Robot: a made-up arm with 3 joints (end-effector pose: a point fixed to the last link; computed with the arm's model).
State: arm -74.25 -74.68 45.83
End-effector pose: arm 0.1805 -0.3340 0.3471 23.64 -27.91 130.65
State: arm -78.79 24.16 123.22
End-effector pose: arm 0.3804 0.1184 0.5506 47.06 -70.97 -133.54
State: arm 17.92 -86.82 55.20
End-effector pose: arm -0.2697 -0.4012 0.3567 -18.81 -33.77 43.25
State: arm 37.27 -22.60 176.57
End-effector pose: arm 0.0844 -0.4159 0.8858 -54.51 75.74 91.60
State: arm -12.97 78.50 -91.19
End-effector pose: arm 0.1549 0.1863 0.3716 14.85 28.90 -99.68
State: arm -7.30 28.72 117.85
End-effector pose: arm 0.2876 -0.4791 0.5309 10.87 82.07 112.56
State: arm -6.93 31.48 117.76
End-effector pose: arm 0.2878 -0.4812 0.5169 13.79 83.99 112.35
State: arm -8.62 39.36 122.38
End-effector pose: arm 0.3244 -0.4563 0.4667 17.67 90.61 118.61
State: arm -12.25 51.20 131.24
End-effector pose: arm 0.3711 -0.3996 0.3757 23.03 100.21 130.87
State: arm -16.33 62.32 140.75
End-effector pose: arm 0.3888 -0.3324 0.2790 -28.22 -105.15 -140.13
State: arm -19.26 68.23 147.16
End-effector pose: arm 0.3872 -0.2844 0.2232 -28.02 -97.35 -133.49
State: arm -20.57 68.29 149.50
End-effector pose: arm 0.3925 -0.2621 0.2164 -25.62 -94.50 -132.62
